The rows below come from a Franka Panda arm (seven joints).
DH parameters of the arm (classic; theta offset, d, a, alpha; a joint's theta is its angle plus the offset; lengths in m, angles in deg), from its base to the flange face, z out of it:
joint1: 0 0.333 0 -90
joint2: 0 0 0 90
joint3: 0 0.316 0.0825 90
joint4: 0 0 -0.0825 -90
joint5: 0 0.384 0 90
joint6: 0 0 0.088 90
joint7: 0 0.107 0 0
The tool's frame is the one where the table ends.
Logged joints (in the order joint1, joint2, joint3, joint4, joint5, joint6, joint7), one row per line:
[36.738, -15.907, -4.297, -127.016, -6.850, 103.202, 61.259]
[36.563, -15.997, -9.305, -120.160, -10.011, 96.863, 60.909]
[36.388, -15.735, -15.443, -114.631, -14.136, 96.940, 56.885]
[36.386, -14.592, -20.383, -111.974, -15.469, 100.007, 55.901]
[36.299, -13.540, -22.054, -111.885, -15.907, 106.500, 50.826]
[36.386, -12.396, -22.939, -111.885, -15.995, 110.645, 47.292]
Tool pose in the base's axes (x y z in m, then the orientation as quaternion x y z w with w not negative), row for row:
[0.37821, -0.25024, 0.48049, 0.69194, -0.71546, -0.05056, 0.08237]
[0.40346, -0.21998, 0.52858, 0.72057, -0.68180, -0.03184, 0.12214]
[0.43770, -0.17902, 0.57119, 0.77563, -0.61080, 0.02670, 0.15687]
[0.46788, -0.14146, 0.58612, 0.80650, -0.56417, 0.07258, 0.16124]
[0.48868, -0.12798, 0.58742, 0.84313, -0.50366, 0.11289, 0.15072]
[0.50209, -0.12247, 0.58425, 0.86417, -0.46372, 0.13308, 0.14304]
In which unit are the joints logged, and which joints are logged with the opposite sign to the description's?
The joints are logged in degrees. Opposite sign: joint1, joint3.
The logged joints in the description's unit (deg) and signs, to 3 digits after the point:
[-36.738, -15.907, 4.297, -127.016, -6.850, 103.202, 61.259]
[-36.563, -15.997, 9.305, -120.160, -10.011, 96.863, 60.909]
[-36.388, -15.735, 15.443, -114.631, -14.136, 96.940, 56.885]
[-36.386, -14.592, 20.383, -111.974, -15.469, 100.007, 55.901]
[-36.299, -13.540, 22.054, -111.885, -15.907, 106.500, 50.826]
[-36.386, -12.396, 22.939, -111.885, -15.995, 110.645, 47.292]

